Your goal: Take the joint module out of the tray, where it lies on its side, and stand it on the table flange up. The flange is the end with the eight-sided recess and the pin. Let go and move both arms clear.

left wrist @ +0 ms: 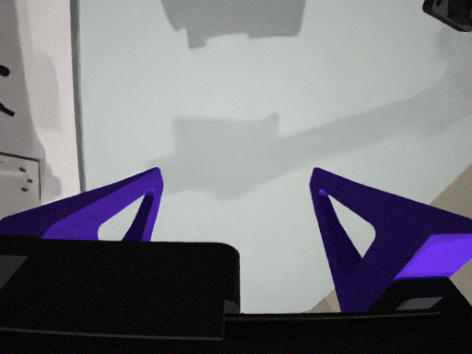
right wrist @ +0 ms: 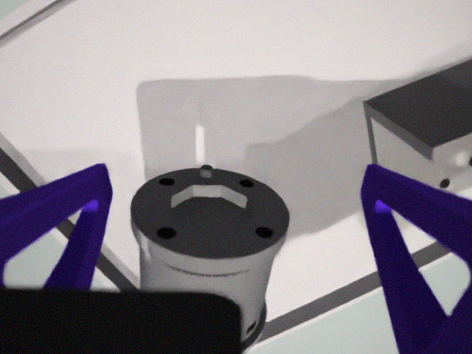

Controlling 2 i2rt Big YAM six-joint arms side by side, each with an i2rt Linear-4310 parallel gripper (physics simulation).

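Frame: origin at the left arm's base, x ahead, y left, z up, level; millimetres.
Seen in the pictures: left gripper, fingertip midpoint: [left wrist: 236, 176]; right gripper, fingertip midpoint: [right wrist: 236, 178].
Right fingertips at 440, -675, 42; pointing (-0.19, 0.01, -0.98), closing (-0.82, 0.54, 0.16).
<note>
Pixels of each thing's middle, then the offset from my right fingertips to it, as dx, dy, dz. "pt": a spot on its surface instead. Level surfaces: height alone.
- joint module at the middle of its body: [right wrist: 206, 258] +34, +29, -6
- white tray at a spot on its surface: [right wrist: 75, 100] pt +39, -51, -38
- pale table at its surface level: dz -41
- light face with holes, surface spot: [right wrist: 415, 110] pt -72, +24, -8
- light plate with small holes, surface spot: [left wrist: 17, 175] pt -90, +76, -25
The joint module [right wrist: 210, 270] lies on its side in the white tray [right wrist: 75, 100] [left wrist: 64, 30], near a corner, in the right wrist view. Its dark round flange with the eight-sided recess, pin and several holes faces toward the top of that view; its grey body runs toward the bottom and is partly hidden by the black gripper housing. My right gripper [right wrist: 236, 178] is open above the tray, one finger on each side of the module in the picture, touching neither side. My left gripper [left wrist: 236, 176] is open and empty above the pale table [left wrist: 280, 75], beside the tray.
A box with a dark end and a light face with holes [right wrist: 415, 110] stands in the tray, right of the module. A light plate with small holes [left wrist: 17, 175] shows at the left wrist view's left edge. A black part [left wrist: 452, 14] shows at its upper right. Beige floor lies beyond the table edge.
</note>
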